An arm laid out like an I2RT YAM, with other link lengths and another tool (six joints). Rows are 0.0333 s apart.
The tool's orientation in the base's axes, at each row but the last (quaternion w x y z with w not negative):
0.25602 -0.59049 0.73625 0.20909
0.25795 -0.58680 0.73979 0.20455
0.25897 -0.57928 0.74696 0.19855
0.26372 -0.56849 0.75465 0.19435
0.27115 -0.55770 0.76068 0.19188
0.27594 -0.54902 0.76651 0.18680
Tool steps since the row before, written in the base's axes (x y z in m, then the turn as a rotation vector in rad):
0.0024 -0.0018 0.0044 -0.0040 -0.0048 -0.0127
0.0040 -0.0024 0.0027 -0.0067 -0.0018 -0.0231
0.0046 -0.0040 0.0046 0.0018 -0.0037 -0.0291
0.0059 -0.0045 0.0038 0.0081 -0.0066 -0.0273
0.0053 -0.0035 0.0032 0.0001 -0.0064 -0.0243
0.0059 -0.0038 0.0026 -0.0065 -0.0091 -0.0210
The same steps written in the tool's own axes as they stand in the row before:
-0.0018 -0.0027 -0.0042 0.0123 0.0028 0.0065
-0.0006 -0.0044 -0.0030 0.0169 0.0061 0.0161
-0.0007 -0.0055 -0.0053 0.0204 -0.0026 0.0210
-0.0002 -0.0069 -0.0046 0.0201 -0.0094 0.0190
-0.0006 -0.0061 -0.0035 0.0200 -0.0018 0.0152
-0.0003 -0.0069 -0.0030 0.0215 0.0035 0.0096

